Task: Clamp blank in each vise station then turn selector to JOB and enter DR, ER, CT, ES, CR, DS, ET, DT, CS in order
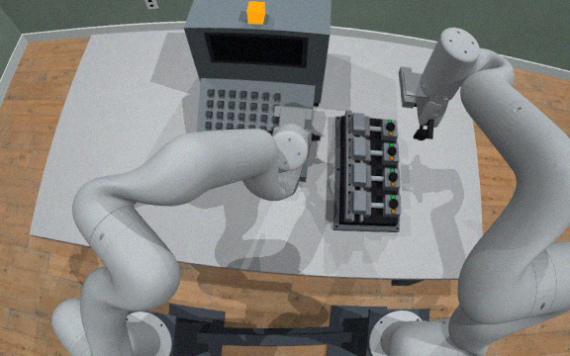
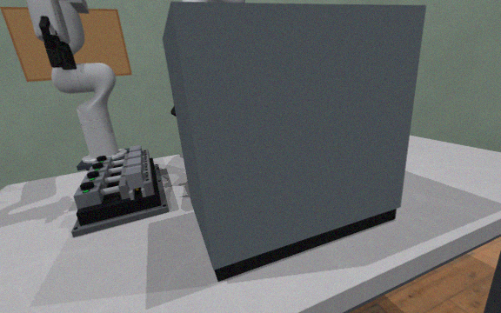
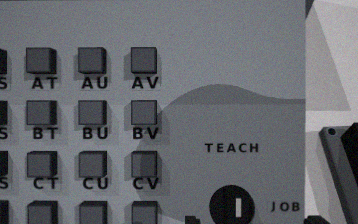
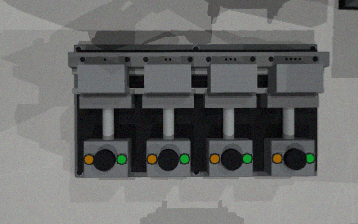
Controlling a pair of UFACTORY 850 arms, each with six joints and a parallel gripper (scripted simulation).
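Observation:
The selector is 4 cm ahead of my left hand and 5 cm below it. The rest, counted from my left hand: key panel (8 cm ahead, 10 cm to the left, 10 cm below); ES key (3 cm ahead, 16 cm to the left, 8 cm below).

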